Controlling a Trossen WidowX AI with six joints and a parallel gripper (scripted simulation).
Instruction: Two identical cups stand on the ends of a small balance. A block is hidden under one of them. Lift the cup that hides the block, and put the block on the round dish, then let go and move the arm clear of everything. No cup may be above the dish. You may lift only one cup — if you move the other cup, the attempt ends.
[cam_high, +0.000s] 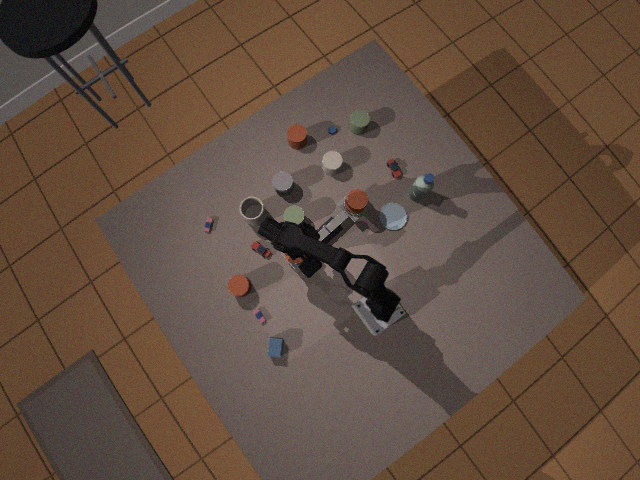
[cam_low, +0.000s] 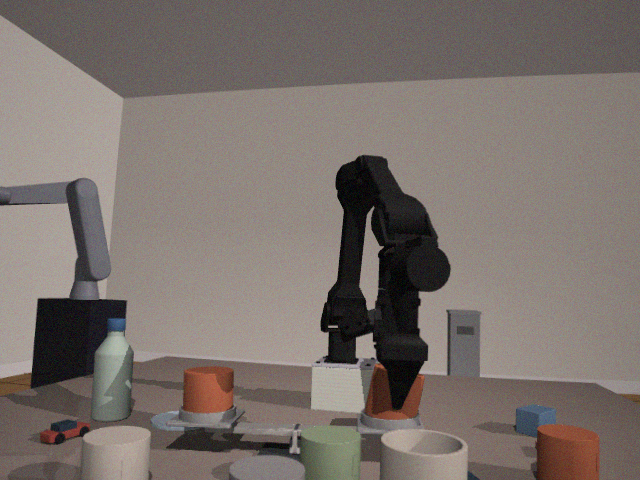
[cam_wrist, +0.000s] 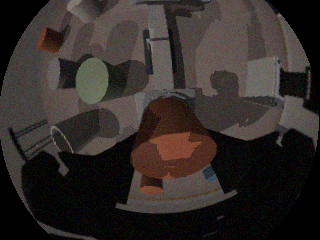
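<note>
The grey block is 10 mm to the right of my gripper tip and 10 mm below it. Round my gripper tip: cream cup (210 mm ahead, 280 mm to the right, 40 mm below); grey cup (230 mm ahead, 100 mm to the right, 40 mm below); pale blue round dish (90 mm behind, 360 mm to the right, 80 mm below).
</note>
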